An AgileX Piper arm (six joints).
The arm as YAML. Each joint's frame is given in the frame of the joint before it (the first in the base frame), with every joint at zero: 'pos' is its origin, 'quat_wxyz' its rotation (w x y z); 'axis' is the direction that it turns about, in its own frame. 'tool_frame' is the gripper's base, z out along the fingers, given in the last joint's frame.
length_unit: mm
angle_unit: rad
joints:
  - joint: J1
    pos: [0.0, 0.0, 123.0]
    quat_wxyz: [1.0, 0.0, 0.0, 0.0]
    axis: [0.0, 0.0, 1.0]
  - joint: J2
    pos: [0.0, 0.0, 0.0]
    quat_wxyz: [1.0, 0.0, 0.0, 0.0]
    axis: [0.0, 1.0, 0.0]
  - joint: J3
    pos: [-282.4, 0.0, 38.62]
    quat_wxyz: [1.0, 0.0, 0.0, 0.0]
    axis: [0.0, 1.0, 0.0]
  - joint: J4
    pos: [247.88, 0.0, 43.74]
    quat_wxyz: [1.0, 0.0, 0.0, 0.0]
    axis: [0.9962, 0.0, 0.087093]
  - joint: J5
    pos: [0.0, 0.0, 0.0]
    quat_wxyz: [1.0, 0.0, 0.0, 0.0]
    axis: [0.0, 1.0, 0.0]
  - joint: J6
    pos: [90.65, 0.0, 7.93]
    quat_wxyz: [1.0, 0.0, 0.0, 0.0]
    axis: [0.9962, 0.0, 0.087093]
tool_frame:
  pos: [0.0, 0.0, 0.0]
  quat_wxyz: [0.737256, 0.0, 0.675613, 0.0]
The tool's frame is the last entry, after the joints.
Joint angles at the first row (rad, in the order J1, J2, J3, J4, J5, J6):
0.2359, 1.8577, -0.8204, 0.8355, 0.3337, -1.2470
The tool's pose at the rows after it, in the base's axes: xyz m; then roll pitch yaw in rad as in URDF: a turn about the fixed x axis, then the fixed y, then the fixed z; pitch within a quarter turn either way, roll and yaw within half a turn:
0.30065 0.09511 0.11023 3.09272 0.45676 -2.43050
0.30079 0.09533 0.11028 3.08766 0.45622 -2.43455
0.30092 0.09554 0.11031 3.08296 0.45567 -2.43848
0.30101 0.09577 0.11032 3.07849 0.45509 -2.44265
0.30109 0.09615 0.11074 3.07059 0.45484 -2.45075
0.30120 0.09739 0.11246 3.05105 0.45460 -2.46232
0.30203 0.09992 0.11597 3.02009 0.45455 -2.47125
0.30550 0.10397 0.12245 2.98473 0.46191 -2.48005
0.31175 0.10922 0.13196 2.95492 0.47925 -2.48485
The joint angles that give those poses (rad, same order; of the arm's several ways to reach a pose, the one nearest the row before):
0.2356, 1.8582, -0.8216, 0.8356, 0.3368, -1.2444
0.2354, 1.8589, -0.8232, 0.8361, 0.3406, -1.2412
0.2352, 1.8597, -0.8246, 0.8365, 0.3441, -1.2380
0.2352, 1.8603, -0.8259, 0.8370, 0.3471, -1.2345
0.2352, 1.8601, -0.8277, 0.8375, 0.3526, -1.2272
0.2352, 1.8578, -0.8336, 0.8372, 0.3714, -1.2144
0.2354, 1.8549, -0.8480, 0.8333, 0.4078, -1.1977
0.2366, 1.8520, -0.8767, 0.8291, 0.4546, -1.1763
0.2395, 1.8491, -0.9187, 0.8244, 0.5020, -1.1531

